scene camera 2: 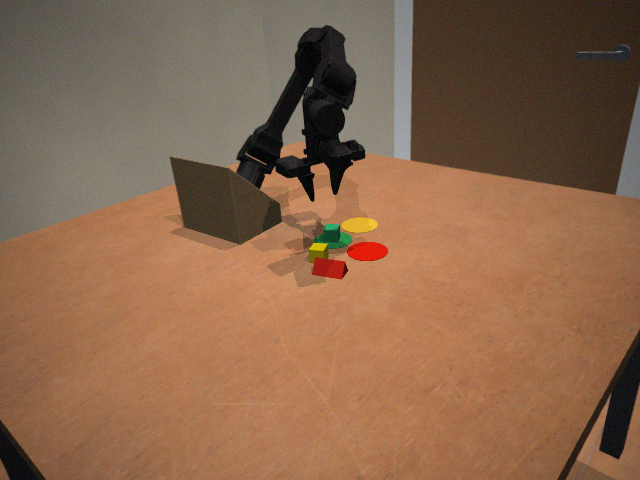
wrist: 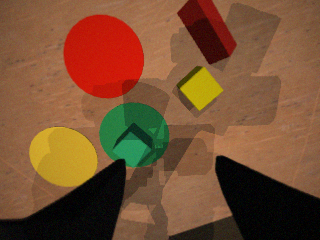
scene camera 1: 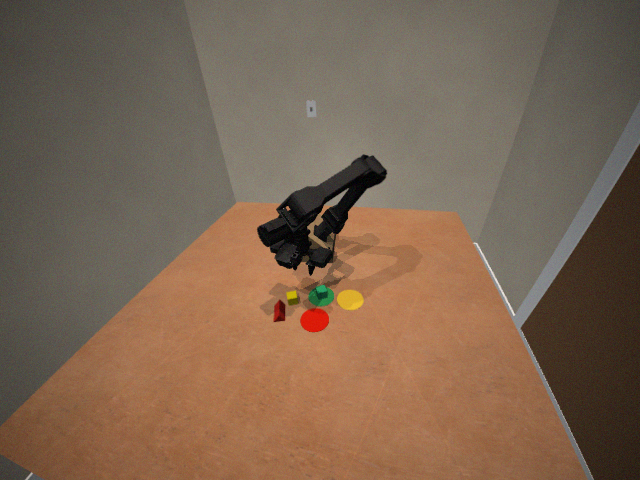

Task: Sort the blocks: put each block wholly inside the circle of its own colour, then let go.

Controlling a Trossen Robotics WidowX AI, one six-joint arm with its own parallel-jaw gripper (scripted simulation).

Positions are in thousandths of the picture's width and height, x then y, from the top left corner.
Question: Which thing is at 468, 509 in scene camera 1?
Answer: My gripper.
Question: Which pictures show my gripper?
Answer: Scene camera 2, the wrist view and scene camera 1: all of them.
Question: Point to a yellow circle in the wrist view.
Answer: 198, 652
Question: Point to a green block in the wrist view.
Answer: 420, 602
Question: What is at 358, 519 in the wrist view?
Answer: A green circle.
